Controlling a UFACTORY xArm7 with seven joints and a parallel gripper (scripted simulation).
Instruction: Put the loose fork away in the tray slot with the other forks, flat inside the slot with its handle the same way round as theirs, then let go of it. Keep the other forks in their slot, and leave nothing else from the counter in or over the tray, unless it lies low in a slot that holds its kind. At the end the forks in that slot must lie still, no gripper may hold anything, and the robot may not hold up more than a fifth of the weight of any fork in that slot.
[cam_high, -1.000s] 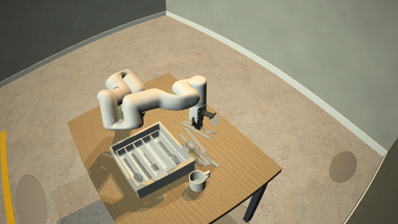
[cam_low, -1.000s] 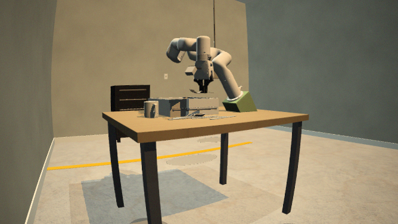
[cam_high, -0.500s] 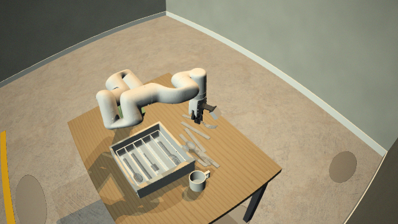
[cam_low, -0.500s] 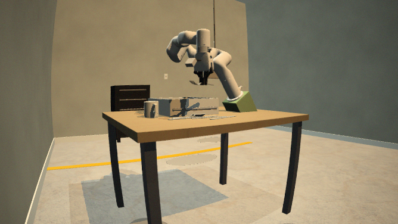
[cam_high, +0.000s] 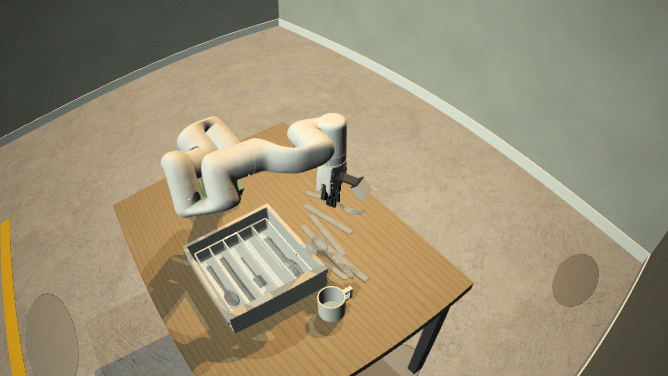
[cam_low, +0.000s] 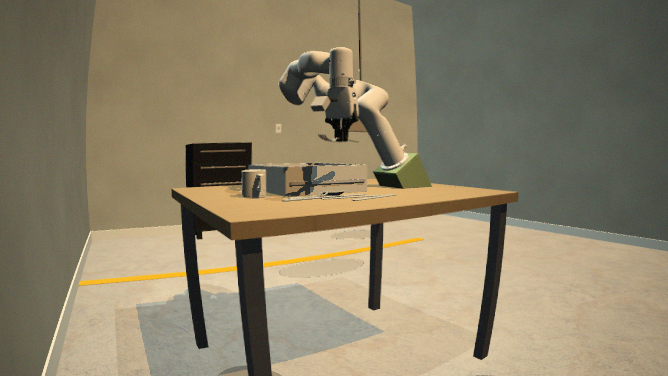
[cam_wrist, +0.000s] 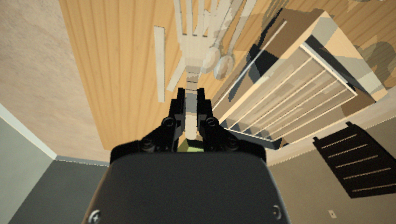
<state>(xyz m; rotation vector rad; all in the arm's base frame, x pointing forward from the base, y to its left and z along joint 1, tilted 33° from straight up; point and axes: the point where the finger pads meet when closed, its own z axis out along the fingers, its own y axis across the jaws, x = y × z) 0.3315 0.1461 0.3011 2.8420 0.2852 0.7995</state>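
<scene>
Now: the grey divided tray 10 cm behind my hand, 28 cm to the right of it and 15 cm below it. From my hand the other things lie so: grey mug 18 cm ahead, 22 cm to the right, 16 cm below.
</scene>
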